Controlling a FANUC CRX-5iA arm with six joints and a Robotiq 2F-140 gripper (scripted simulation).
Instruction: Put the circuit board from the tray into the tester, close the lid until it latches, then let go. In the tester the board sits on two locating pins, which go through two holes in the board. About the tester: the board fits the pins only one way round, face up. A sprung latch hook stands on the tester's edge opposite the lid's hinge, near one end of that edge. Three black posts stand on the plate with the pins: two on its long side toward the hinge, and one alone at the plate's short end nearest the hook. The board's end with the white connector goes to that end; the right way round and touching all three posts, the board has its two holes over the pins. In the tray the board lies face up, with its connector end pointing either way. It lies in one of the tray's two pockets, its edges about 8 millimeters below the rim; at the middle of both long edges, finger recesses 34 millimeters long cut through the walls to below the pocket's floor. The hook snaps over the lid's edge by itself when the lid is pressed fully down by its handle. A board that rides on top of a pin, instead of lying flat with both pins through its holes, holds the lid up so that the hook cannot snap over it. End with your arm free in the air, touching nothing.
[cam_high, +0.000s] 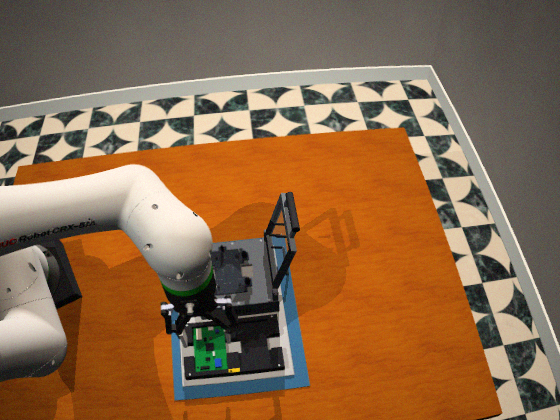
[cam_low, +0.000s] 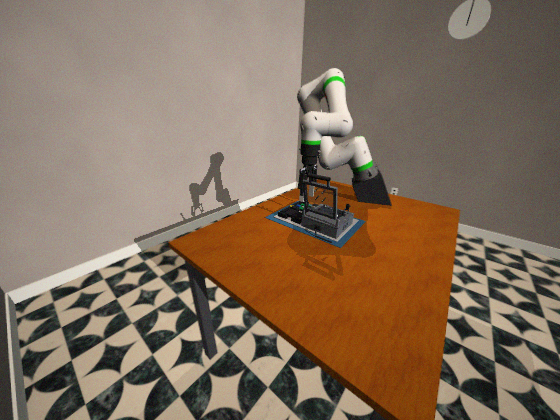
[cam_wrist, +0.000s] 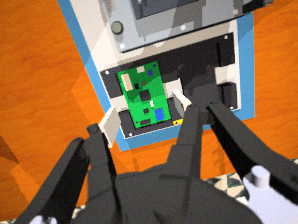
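Right now my hand is 7 cm above the green circuit board. The rest, counted from my hand: tester lid 19 cm ahead, 17 cm to the left, 9 cm above; latch hook 23 cm to the left, 1 cm below.
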